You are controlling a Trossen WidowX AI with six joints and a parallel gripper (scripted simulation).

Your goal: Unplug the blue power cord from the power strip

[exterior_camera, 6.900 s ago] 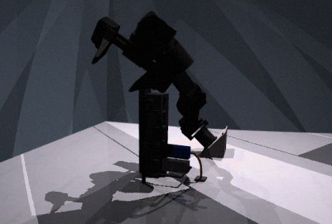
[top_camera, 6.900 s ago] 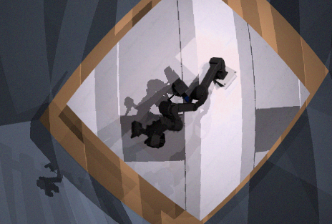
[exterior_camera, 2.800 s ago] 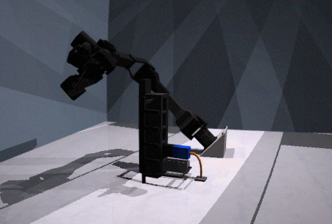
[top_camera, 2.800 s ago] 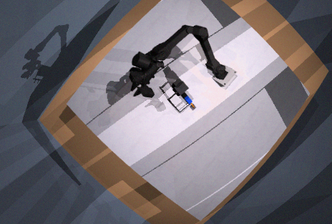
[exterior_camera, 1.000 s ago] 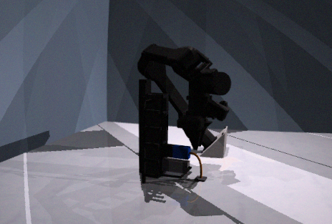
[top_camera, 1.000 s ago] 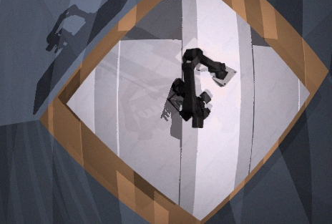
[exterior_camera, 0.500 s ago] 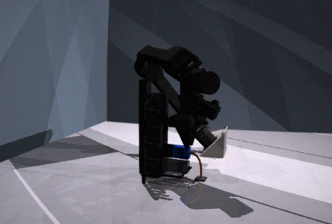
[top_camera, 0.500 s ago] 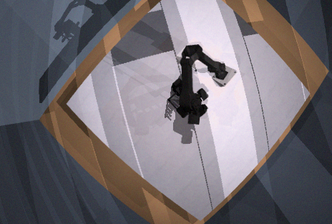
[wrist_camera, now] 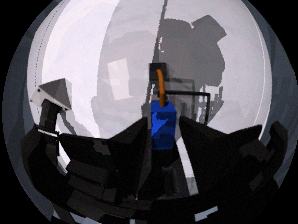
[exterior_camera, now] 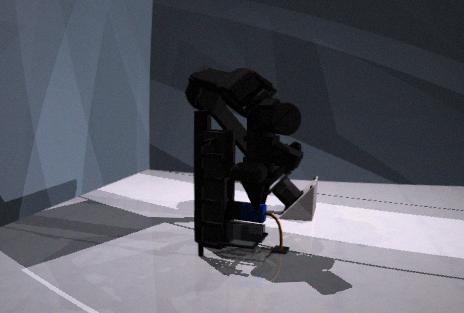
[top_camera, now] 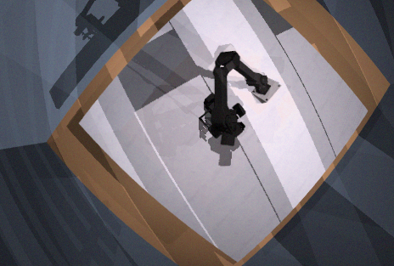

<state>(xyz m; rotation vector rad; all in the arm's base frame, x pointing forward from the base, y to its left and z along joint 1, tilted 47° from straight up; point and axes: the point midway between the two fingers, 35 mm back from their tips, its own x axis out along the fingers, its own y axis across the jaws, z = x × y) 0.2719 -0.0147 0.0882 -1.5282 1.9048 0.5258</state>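
Now: the blue plug 3 cm to the right of my gripper tip.
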